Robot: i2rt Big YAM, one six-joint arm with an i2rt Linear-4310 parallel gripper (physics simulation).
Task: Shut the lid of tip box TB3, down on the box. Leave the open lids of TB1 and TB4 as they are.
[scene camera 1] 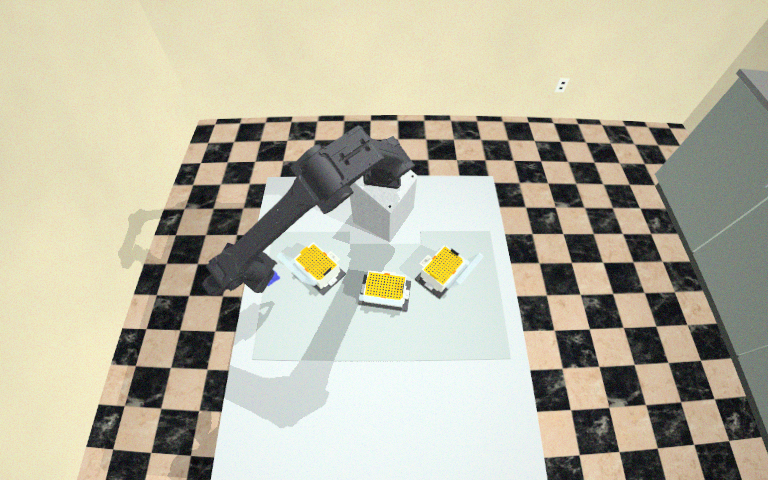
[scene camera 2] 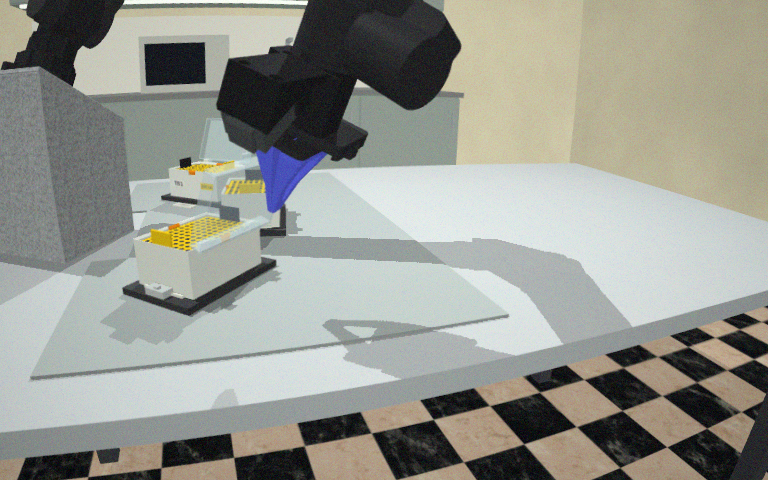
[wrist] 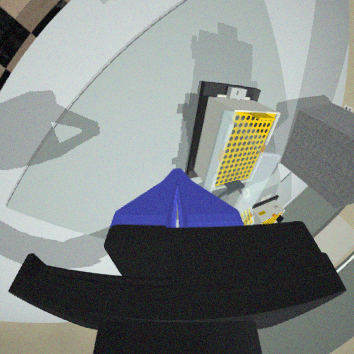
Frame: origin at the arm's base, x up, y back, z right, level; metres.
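Where they show: gripper, fingertip midpoint: (scene camera 1: 278, 277) (scene camera 2: 273, 210) (wrist: 176, 174); arm's base, origin of the base link: (scene camera 1: 381, 174) (scene camera 2: 38, 93).
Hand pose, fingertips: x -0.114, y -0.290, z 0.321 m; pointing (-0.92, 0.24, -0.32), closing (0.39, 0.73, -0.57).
Each offset is from my fingertips to the top centre of the thing. "pt": to the spot under its first point. Level surfaces: height alone.
Three white tip boxes with yellow tip racks stand on dark bases; their labels are too small to read surely. The left box (scene camera 1: 316, 263) (scene camera 2: 164, 266) (wrist: 242, 147) has a clear lid {pt dx +0.039, dy +0.012, dz -0.047 m} (scene camera 1: 291, 267) standing open along its outer long side. The right box {dx -0.038, dy +0.054, dz -0.502 m} (scene camera 1: 443, 266) (scene camera 2: 189, 185) has a clear lid {dx +0.049, dy -0.001, dz -0.559 m} (scene camera 1: 468, 270) (scene camera 2: 222, 138) standing open. The middle box (scene camera 1: 385, 286) (scene camera 2: 245, 186) shows its yellow rack; its lid's angle is hard to make out. My gripper (scene camera 1: 274, 277) (scene camera 2: 273, 209) (wrist: 176, 174) is shut and empty, blue fingertips together, above the mat on the outer side of the left box, near its lid.
The grey arm pedestal (scene camera 1: 390, 209) (scene camera 2: 84, 164) (wrist: 325, 150) stands behind the boxes. A pale mat {dx -0.104 m} (scene camera 1: 385, 339) (scene camera 2: 339, 294) lies under them on the white table {dx -0.107 m} (scene camera 1: 385, 418) (scene camera 2: 566, 226). The arm reaches over the table's left side.
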